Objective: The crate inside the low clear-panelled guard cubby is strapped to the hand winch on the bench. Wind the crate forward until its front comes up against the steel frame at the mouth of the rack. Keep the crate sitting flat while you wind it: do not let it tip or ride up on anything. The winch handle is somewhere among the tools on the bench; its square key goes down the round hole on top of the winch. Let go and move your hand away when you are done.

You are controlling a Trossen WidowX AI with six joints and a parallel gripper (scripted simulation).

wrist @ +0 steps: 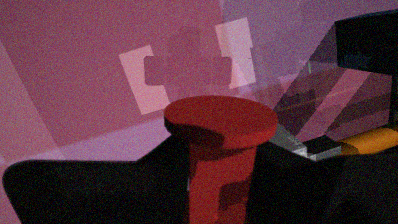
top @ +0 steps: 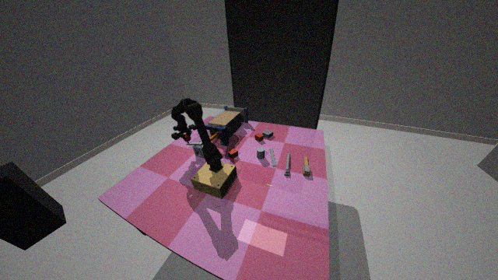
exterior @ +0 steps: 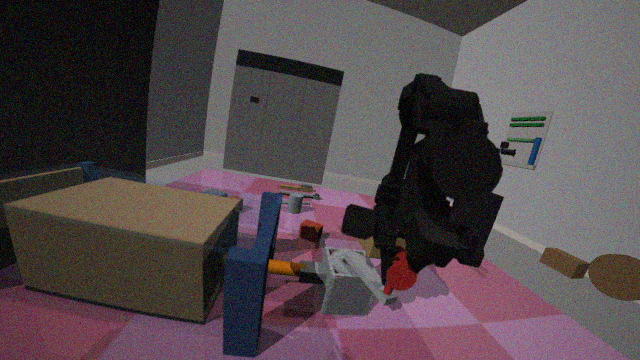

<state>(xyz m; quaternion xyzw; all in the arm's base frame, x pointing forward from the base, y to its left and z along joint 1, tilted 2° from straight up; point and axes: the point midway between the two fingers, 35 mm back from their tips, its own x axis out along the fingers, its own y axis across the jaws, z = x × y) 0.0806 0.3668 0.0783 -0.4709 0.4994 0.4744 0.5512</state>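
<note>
Right now the red-knobbed winch handle is 40 mm to the right of my gripper tip, 20 mm ahead of it and 10 mm below it. Also, from my gripper tip: blue steel frame 200 mm ahead, 60 mm to the right, 10 mm below; then red knob 20 mm above; then grey hand winch 100 mm to the right, 90 mm below, 30 mm ahead.
</note>
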